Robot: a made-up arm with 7 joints. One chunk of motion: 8 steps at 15 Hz.
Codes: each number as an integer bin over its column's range. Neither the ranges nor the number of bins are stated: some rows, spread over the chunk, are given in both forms.
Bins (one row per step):
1: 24 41 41 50 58 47 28
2: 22 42 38 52 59 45 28
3: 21 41 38 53 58 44 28
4: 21 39 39 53 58 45 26
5: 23 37 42 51 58 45 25
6: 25 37 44 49 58 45 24
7: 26 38 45 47 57 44 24
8: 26 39 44 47 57 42 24
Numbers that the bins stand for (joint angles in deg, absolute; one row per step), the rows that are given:
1: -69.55 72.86 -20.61 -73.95 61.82 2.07 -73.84
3: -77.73 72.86 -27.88 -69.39 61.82 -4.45 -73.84
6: -66.82 65.48 -13.33 -75.47 61.82 -2.27 -87.58
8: -64.09 69.17 -13.33 -78.51 54.55 -8.79 -87.58
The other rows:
2: -75.00 74.71 -27.88 -70.91 69.09 -2.27 -73.84
4: -77.73 69.17 -25.46 -69.39 61.82 -2.27 -80.71
5: -72.27 65.48 -18.18 -72.43 61.82 -2.27 -84.15
7: -64.09 67.32 -10.91 -78.51 54.55 -4.45 -87.58

